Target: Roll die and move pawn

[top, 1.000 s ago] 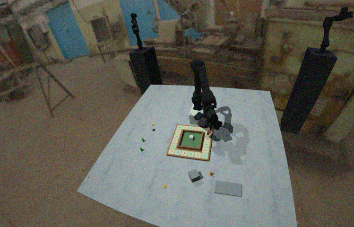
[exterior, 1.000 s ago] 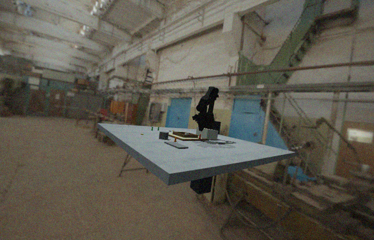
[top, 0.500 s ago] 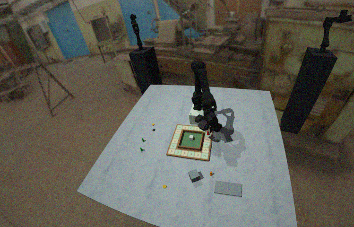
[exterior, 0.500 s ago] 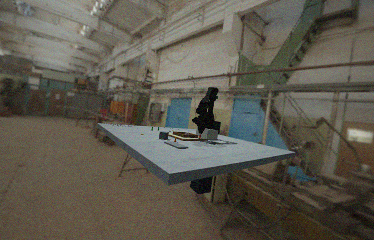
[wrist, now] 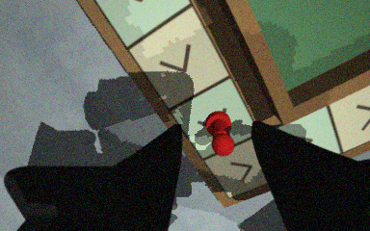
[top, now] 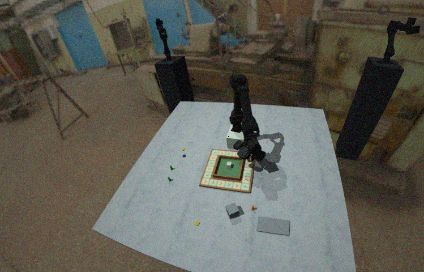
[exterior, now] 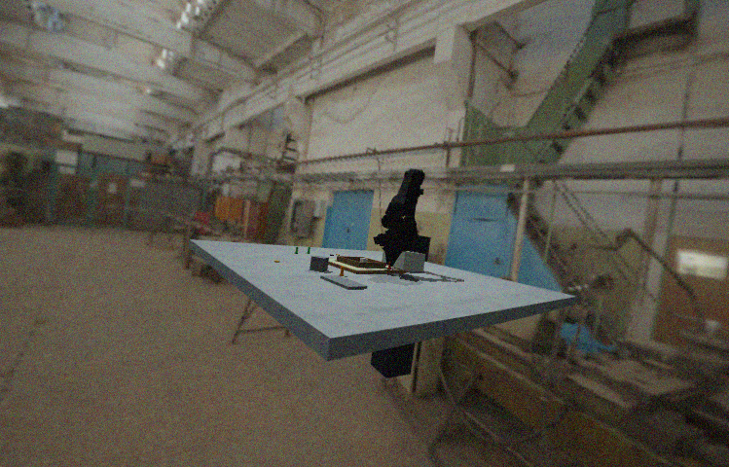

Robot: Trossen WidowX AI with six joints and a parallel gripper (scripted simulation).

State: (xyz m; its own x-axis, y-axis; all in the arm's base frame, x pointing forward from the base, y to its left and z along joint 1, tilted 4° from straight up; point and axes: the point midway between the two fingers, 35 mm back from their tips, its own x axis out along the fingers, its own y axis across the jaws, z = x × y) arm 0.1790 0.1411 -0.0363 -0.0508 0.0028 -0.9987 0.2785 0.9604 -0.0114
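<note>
The red pawn is right at my gripper tip. Round my gripper tip: green dice tray: 9 cm ahead, 10 cm to the right, 2 cm below; orange pawn: 28 cm ahead, 11 cm to the left, 1 cm below; white die: 7 cm ahead, 10 cm to the right.
</note>
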